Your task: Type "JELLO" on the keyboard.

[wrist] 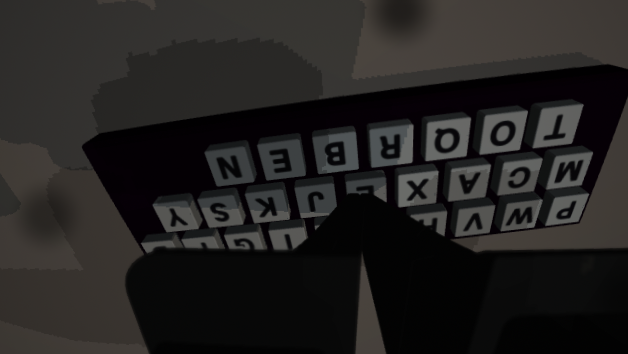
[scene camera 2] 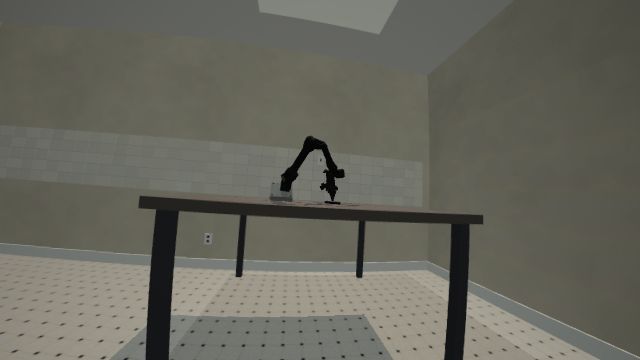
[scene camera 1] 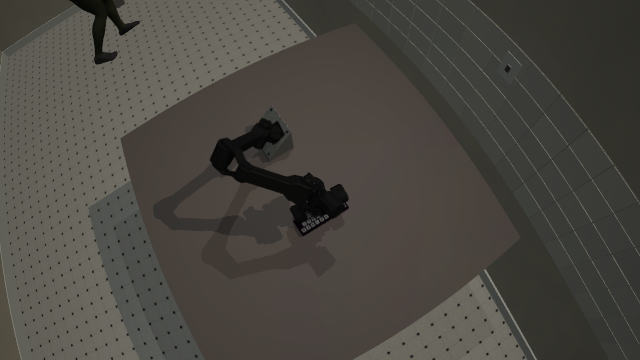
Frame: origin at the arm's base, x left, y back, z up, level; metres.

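Seen in the pictures: gripper, fingertip midpoint: [wrist: 358, 205] [scene camera 2: 332, 201] [scene camera 1: 321, 214]; arm's base at its link origin: [scene camera 2: 285, 188] [scene camera 1: 275, 132].
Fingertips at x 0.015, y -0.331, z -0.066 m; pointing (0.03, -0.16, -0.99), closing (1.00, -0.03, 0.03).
Note:
Offsets run from my fingertips to a thing's top centre.
The black keyboard {dx -0.002, dy +0.003, dz -0.001 m} [scene camera 1: 316, 224] [scene camera 2: 328, 203] [wrist: 150, 160] lies on the table with white letter keys, upside down in the wrist view. My gripper [scene camera 2: 332, 199] [wrist: 358, 205] is shut and empty, pointing down at the L key {dx +0.003, dy +0.004, dz -0.001 m} [wrist: 381, 188] in the middle row. The fingertips hide part of L and look to be on it or very close; I cannot tell if it is pressed. The J key {dx -0.015, dy +0.002, dz -0.001 m} [wrist: 316, 199] is just left of the tips. The E key {dx -0.026, dy +0.019, dz -0.001 m} [wrist: 281, 159] and the O key {dx +0.046, dy +0.025, dz -0.001 m} [wrist: 501, 133] are in the row above. The fingers hide part of the row below.
The brown table [scene camera 1: 400, 200] [scene camera 2: 200, 204] carries the arm's light grey base plate [scene camera 1: 270, 150] [scene camera 2: 281, 198]. Arm shadows fall across the table and part of the keyboard. A person's legs [scene camera 1: 100, 32] stand on the tiled floor beyond the table in scene camera 1.

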